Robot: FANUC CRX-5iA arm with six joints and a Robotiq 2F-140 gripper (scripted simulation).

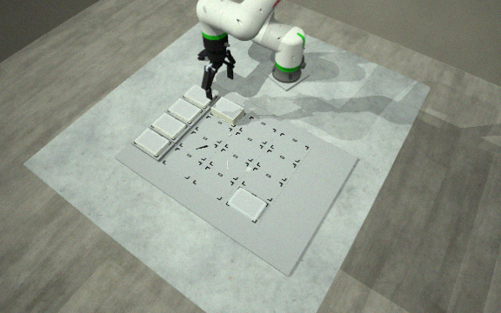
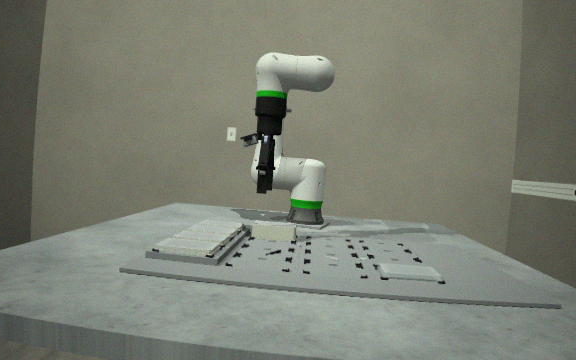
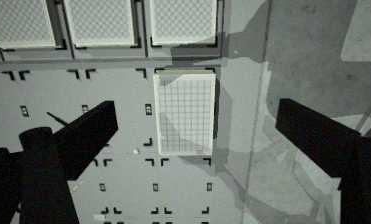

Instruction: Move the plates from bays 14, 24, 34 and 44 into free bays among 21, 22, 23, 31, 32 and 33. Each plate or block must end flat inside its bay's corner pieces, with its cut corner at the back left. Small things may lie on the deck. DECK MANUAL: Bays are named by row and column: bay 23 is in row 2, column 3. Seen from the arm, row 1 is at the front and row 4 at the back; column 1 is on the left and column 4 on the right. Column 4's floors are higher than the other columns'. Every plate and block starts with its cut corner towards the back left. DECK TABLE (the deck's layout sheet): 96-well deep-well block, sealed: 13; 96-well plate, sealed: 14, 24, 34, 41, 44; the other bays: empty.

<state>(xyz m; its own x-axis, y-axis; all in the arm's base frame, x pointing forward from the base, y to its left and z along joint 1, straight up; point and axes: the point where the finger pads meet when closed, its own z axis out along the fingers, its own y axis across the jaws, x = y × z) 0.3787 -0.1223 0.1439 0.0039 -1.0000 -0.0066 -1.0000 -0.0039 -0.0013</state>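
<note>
My hand is 10 mm short of the sealed deep-well block, 40 mm to the right of it and 120 mm above it. Round my hand: plate (330 mm ahead, 370 mm to the left, 140 mm below); then white tip (230 mm ahead, 200 mm to the left, 140 mm below); then thin black stick (220 mm ahead, 60 mm to the left, 140 mm below).
</note>
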